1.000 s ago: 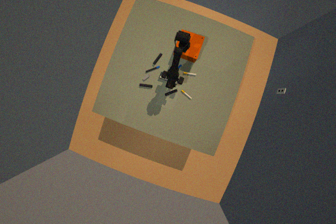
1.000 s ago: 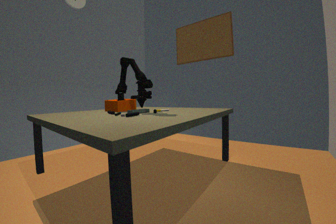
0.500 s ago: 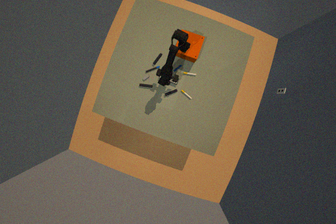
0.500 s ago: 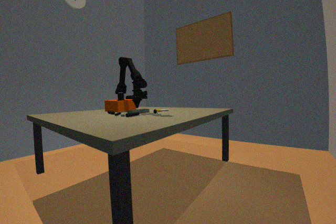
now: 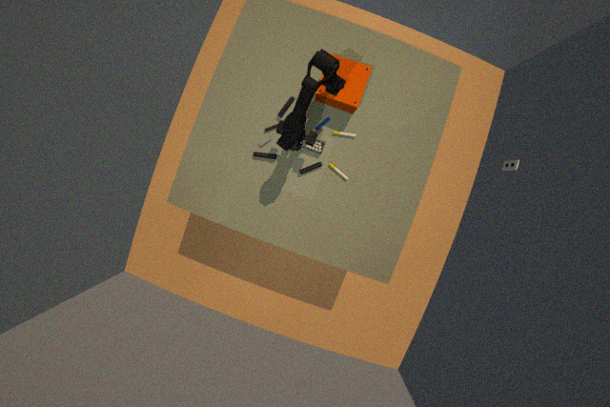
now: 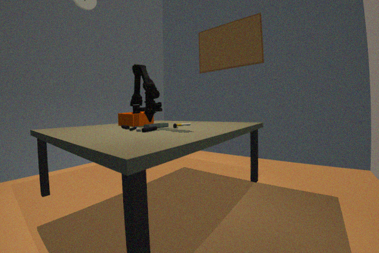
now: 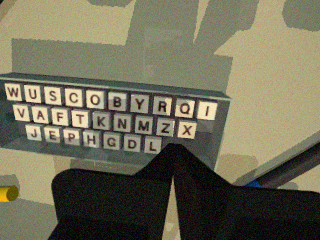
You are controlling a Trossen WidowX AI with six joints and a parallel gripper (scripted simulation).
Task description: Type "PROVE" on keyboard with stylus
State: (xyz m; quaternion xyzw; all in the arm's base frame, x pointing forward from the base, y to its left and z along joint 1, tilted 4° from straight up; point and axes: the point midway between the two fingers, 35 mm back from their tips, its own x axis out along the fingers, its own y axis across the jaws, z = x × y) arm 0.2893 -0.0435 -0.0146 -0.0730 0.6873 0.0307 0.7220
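My gripper tip is now 70 mm past the grey stylus tip, 50 mm to the right of it and 30 mm above it. The rest, counted from my gripper tip: blue stylus (100 mm behind, 70 mm to the left, 30 mm below); then grey block (140 mm to the right, 100 mm ahead, 40 mm below); then blue-capped black pen (110 mm to the right, 30 mm below, 30 mm behind).
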